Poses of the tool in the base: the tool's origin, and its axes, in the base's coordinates. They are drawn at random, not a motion.
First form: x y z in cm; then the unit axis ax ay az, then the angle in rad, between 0 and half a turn.
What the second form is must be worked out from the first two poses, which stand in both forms.
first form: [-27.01, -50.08, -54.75, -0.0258, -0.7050, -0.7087, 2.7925]
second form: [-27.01, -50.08, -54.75, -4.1, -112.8, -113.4]
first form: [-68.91, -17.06, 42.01, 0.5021, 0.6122, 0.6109, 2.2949]
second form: [-68.91, -17.06, 42.01, 66.0, 80.5, 80.3]
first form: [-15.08, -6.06, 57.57, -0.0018, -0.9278, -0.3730, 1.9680]
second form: [-15.08, -6.06, 57.57, -0.2, -104.6, -42.1]
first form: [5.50, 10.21, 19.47, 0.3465, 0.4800, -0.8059, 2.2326]
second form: [5.50, 10.21, 19.47, 44.3, 61.4, -103.1]
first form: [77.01, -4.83, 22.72, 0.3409, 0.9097, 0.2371, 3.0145]
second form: [77.01, -4.83, 22.72, 58.9, 157.1, 41.0]
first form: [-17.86, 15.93, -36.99, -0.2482, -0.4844, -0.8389, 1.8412]
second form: [-17.86, 15.93, -36.99, -26.2, -51.1, -88.5]
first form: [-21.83, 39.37, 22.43, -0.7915, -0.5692, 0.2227, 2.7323]
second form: [-21.83, 39.37, 22.43, -123.9, -89.1, 34.9]
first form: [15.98, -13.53, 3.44, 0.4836, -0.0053, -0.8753, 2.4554]
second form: [15.98, -13.53, 3.44, 68.0, -0.7, -123.1]
